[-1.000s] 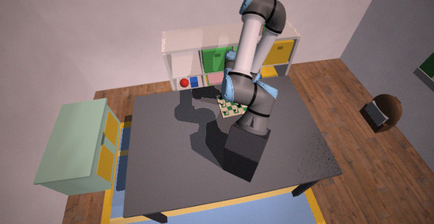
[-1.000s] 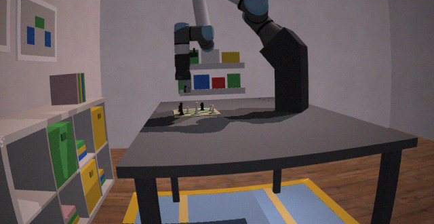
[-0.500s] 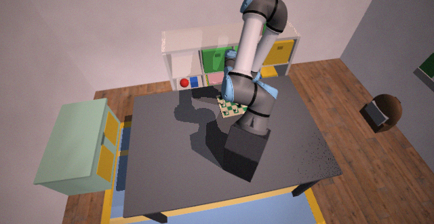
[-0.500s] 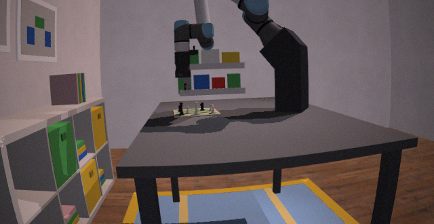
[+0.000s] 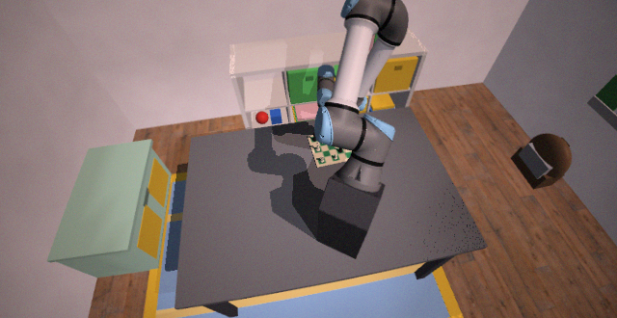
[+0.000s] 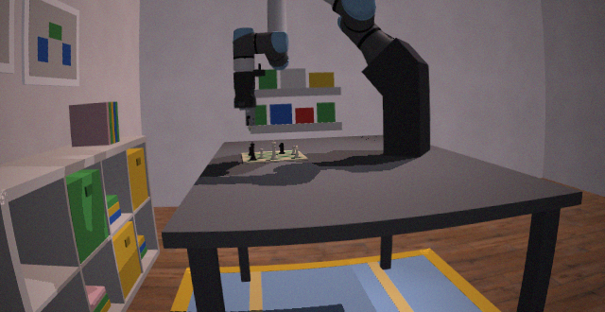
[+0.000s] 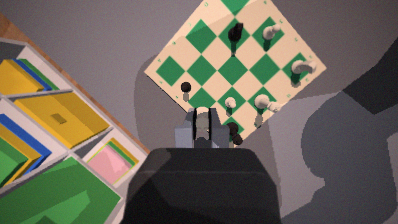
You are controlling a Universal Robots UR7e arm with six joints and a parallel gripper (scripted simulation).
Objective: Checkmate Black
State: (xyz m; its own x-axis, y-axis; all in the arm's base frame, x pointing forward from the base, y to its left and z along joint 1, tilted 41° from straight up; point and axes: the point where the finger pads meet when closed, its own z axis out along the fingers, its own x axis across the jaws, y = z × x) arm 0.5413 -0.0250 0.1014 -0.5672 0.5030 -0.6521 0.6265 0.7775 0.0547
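Now: hand 12 cm above the black pawn and 4 cm to the left of it. Also, from my hand: chessboard: 13 cm below, 7 cm behind; then tall black piece: 11 cm below, 11 cm behind, 3 cm to the right; then white piece: 1 cm below.
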